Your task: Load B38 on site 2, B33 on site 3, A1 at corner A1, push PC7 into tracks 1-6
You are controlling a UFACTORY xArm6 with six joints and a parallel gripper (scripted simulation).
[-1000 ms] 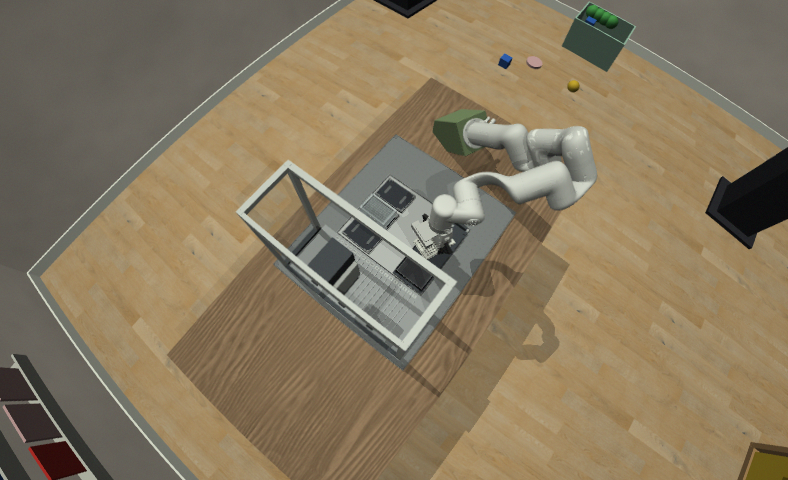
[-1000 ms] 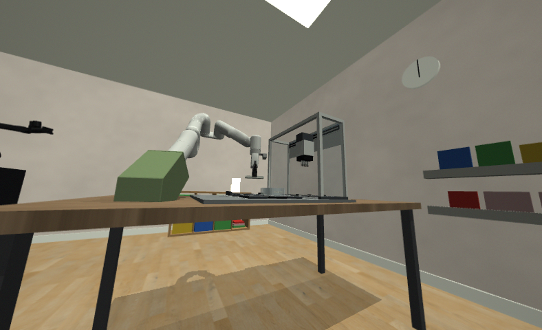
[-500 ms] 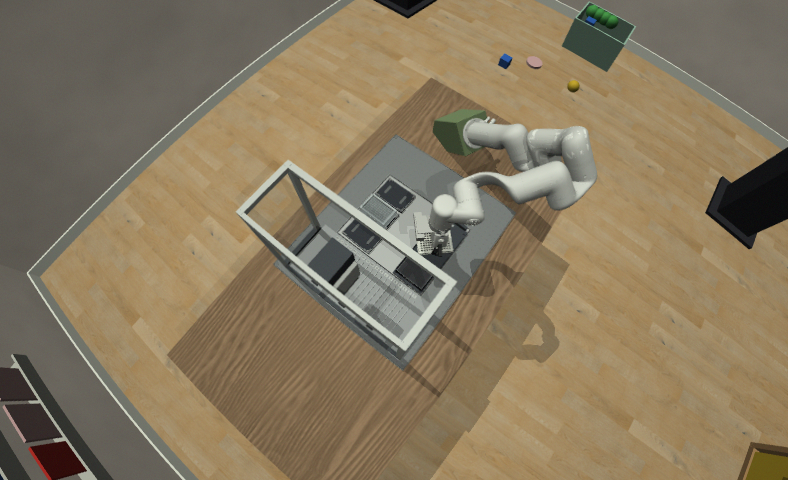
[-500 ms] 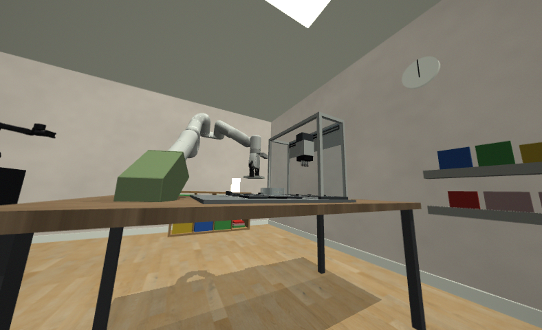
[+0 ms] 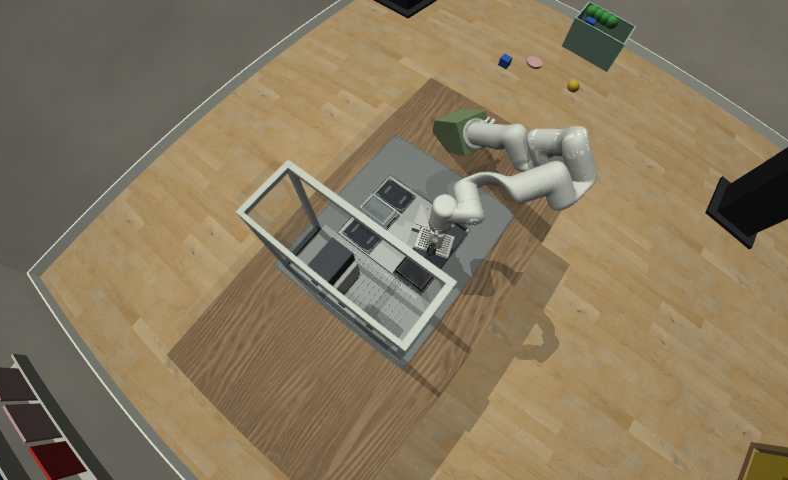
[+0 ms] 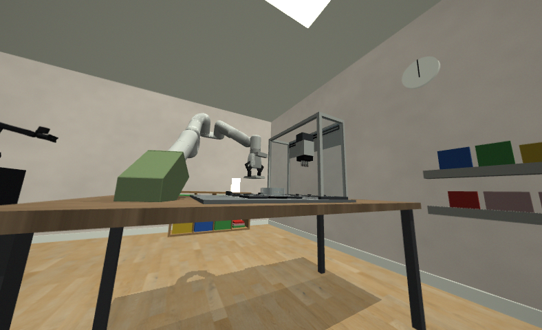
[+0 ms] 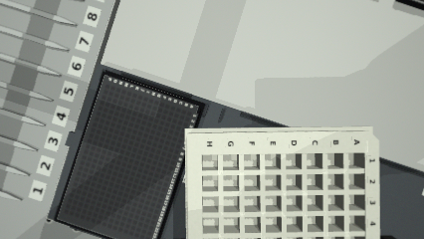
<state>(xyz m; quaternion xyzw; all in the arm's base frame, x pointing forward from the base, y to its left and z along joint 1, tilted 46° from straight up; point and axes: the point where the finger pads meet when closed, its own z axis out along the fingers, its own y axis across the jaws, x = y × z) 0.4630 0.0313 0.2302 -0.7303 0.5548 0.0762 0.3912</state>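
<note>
My gripper is now 1 cm above the white 96-well plate. The rest, counted from my hand: deep-well block: 27 cm to the right, 11 cm below, 1 cm ahead; then dark 384-well plate: 12 cm below, 10 cm ahead, 1 cm to the left; then dark plate carrier: 12 cm below, 1 cm behind.
</note>
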